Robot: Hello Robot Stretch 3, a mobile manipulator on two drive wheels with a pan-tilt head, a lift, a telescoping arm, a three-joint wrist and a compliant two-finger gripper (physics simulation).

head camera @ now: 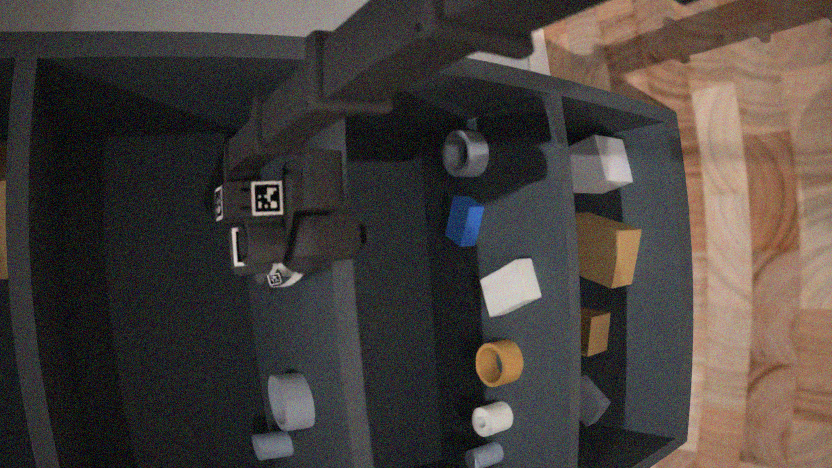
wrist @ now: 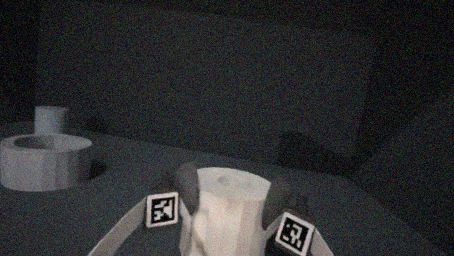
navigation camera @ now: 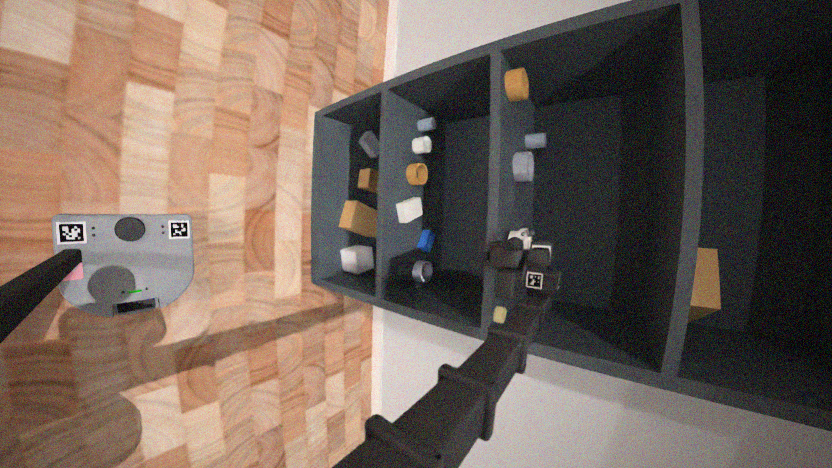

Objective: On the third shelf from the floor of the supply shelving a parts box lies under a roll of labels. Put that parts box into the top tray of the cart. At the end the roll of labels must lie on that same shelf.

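Frame: origin at the robot's base, x ahead, y left, z up, level; centimetres.
Where they show: gripper, fingertip midpoint: (navigation camera: 528, 243); robot's base, link origin: (navigation camera: 130, 227).
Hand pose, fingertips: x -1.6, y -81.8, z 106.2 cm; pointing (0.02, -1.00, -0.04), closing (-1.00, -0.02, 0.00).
Observation:
Each offset is from my fingertips to the top centre of the thing.
A white roll (wrist: 227, 230) stands upright between my fingertips in the wrist view, its top face and centre hole showing; its lower end is cut off. My gripper (head camera: 285, 275) (navigation camera: 520, 237) (wrist: 232, 187) is shut on this roll, with a finger pad against each side, over the third shelf (head camera: 349, 325) (navigation camera: 495, 116) of the supply shelving. What is under the roll is hidden, and I cannot make out the parts box. The cart and its top tray do not show.
A grey ring {dz -2.3, dx +25.0, dy -9.1 cm} (head camera: 292, 401) (navigation camera: 523, 166) (wrist: 45, 162) and a small grey cylinder {dz -0.1, dx +37.3, dy -22.4 cm} (head camera: 272, 445) (navigation camera: 535, 140) (wrist: 51, 120) share this shelf, with an orange ring {dz -2.1, dx +49.6, dy -0.1 cm} (navigation camera: 516, 84) and a yellow item {dz -4.6, dx -22.5, dy +4.9 cm} (navigation camera: 499, 314) beside the arm. Lower shelves hold boxes and rings. My base (navigation camera: 125, 256) is on the floor.

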